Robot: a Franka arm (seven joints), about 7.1 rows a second.
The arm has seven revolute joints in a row. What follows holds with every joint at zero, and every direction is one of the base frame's.
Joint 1 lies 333.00 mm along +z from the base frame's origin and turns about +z.
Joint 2 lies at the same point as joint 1 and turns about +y.
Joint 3 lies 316.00 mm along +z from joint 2 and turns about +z.
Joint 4 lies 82.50 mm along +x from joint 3 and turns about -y.
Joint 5 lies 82.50 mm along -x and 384.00 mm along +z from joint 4 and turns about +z.
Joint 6 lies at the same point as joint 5 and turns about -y.
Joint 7 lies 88.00 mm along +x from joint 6 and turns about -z.
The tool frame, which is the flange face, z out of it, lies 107.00 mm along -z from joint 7; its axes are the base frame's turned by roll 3.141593, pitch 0.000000 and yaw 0.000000 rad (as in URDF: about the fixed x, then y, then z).
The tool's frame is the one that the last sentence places.
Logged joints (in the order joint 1, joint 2, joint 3, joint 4, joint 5, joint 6, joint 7), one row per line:
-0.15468, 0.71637, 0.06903, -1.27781, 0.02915, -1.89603, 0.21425
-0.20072, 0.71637, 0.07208, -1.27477, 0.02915, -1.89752, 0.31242
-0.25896, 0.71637, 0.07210, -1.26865, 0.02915, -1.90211, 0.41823
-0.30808, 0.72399, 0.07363, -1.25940, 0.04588, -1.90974, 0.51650
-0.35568, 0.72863, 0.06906, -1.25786, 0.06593, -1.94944, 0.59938
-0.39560, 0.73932, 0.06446, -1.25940, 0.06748, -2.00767, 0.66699
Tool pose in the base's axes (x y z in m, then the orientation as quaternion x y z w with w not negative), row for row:
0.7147, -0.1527, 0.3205, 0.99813, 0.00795, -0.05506, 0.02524
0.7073, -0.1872, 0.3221, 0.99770, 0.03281, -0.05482, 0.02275
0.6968, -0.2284, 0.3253, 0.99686, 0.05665, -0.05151, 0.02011
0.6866, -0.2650, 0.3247, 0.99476, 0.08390, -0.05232, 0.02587
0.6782, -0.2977, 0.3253, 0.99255, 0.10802, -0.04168, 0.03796
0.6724, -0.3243, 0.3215, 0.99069, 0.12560, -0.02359, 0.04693
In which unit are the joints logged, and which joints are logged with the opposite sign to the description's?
The joints are logged in radians. Opposite sign: joint 3, joint 5, joint 6, joint 7.
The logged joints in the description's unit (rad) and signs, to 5 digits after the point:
-0.15468, 0.71637, -0.06903, -1.27781, -0.02915, 1.89603, -0.21425
-0.20072, 0.71637, -0.07208, -1.27477, -0.02915, 1.89752, -0.31242
-0.25896, 0.71637, -0.07210, -1.26865, -0.02915, 1.90211, -0.41823
-0.30808, 0.72399, -0.07363, -1.25940, -0.04588, 1.90974, -0.51650
-0.35568, 0.72863, -0.06906, -1.25786, -0.06593, 1.94944, -0.59938
-0.39560, 0.73932, -0.06446, -1.25940, -0.06748, 2.00767, -0.66699

